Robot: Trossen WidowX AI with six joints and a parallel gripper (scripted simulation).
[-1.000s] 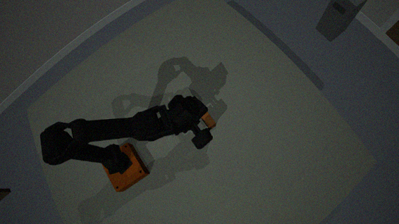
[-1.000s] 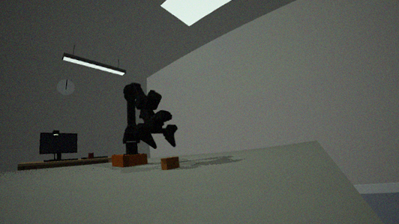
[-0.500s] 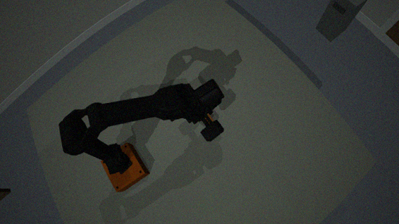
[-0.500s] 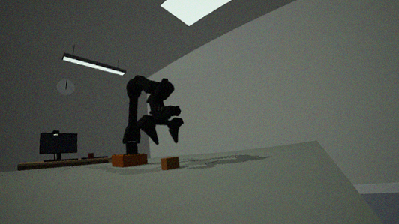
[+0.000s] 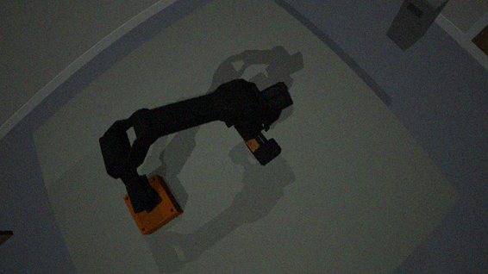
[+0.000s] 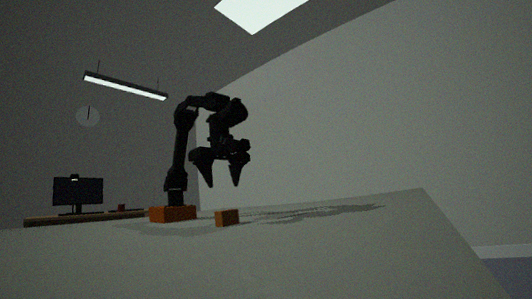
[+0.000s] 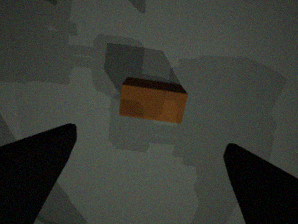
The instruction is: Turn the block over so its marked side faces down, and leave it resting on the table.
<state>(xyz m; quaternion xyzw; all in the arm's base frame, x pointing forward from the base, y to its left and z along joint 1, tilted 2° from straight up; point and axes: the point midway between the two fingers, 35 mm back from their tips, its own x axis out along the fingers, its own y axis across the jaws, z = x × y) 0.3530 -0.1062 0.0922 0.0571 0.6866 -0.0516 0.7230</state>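
Now: gripper tip 1 cm past the orange block and 8 cm above it.
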